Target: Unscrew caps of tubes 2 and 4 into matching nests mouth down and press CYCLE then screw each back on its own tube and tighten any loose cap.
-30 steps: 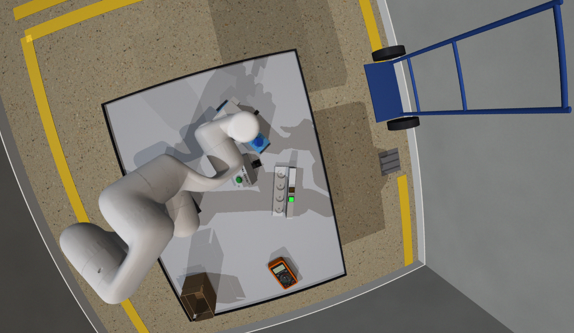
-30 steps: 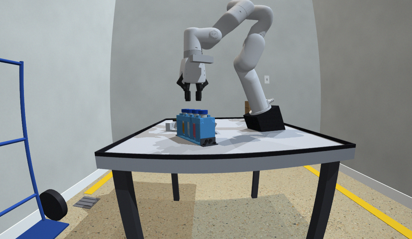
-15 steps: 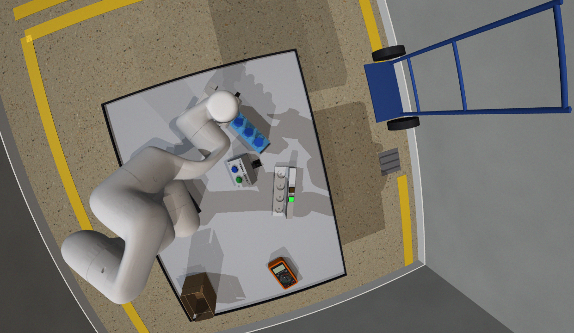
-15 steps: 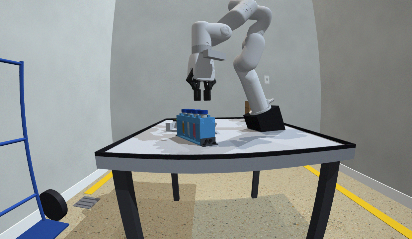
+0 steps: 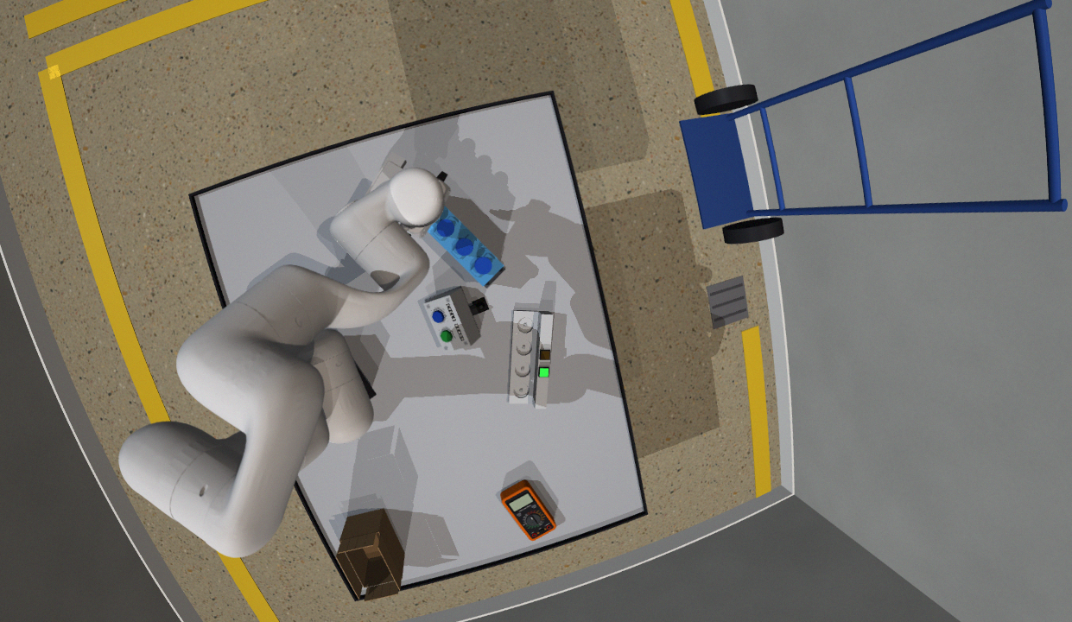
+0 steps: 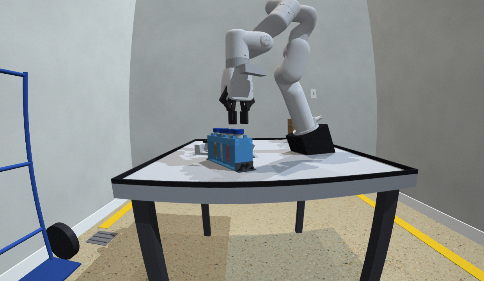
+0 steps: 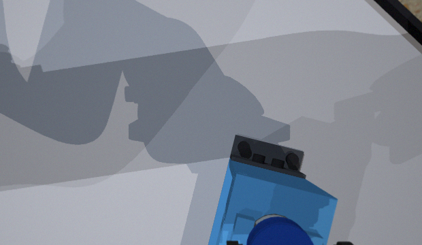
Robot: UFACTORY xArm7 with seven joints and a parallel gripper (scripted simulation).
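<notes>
The threaded tube neck lies 5 cm ahead of my hand, 15 cm to the right of it and 4 cm below it. Also, from my hand: key housing: 6 cm behind, 23 cm to the right, 10 cm below; then blue cycle key: 8 cm behind, 20 cm to the right, 9 cm below; then green ready key: 8 cm behind, 25 cm to the right, 9 cm below.
</notes>
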